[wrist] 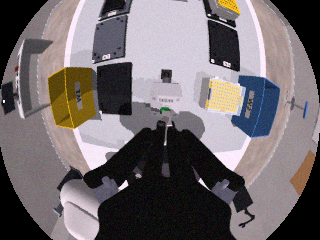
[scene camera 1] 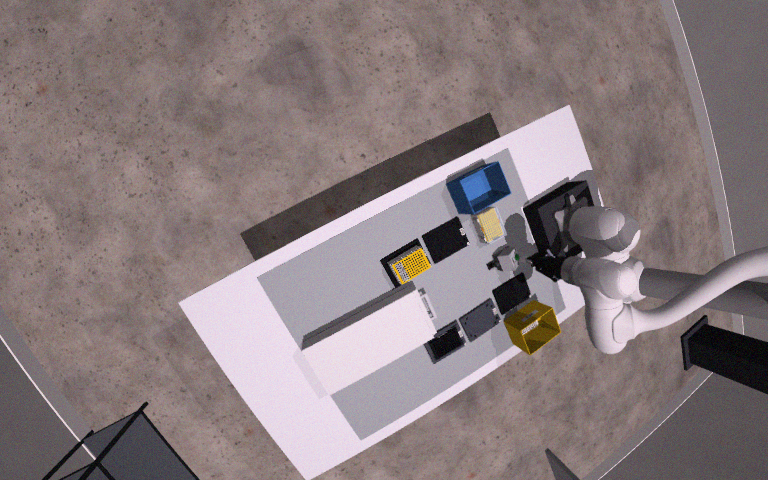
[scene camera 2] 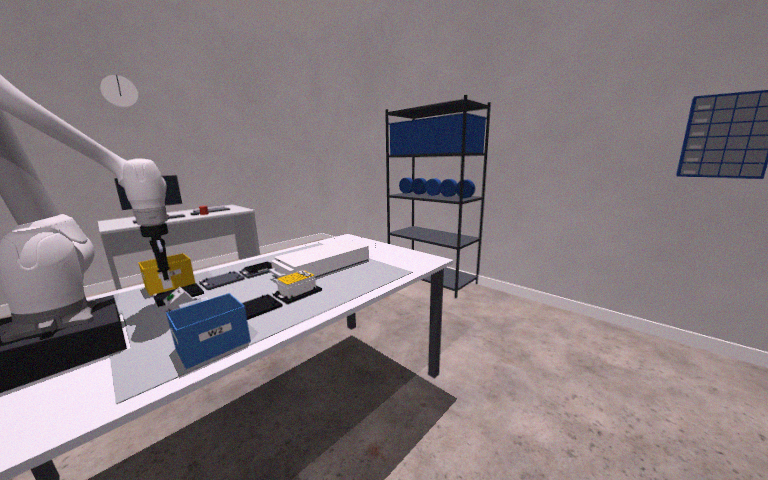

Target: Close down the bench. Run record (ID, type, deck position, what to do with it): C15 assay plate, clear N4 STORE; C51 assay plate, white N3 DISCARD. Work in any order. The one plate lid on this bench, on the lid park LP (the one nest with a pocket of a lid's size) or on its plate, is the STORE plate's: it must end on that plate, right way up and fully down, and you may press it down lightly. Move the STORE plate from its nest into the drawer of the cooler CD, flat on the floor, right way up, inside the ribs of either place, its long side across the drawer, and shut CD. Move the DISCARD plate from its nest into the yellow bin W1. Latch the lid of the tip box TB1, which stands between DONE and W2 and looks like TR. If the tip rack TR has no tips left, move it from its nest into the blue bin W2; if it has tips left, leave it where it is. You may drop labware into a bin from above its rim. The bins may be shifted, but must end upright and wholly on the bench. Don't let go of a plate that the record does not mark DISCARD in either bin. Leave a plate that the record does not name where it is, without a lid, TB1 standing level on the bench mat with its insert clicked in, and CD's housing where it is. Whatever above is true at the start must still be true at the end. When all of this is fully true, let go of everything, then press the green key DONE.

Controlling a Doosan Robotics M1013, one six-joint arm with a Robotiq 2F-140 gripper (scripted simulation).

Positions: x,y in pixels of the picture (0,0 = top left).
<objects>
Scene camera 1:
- my gripper: 523,258
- yellow bin W1: 548,328
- blue bin W2: 485,188
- white cooler CD: 346,352
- tip rack TR: 413,262
</objects>
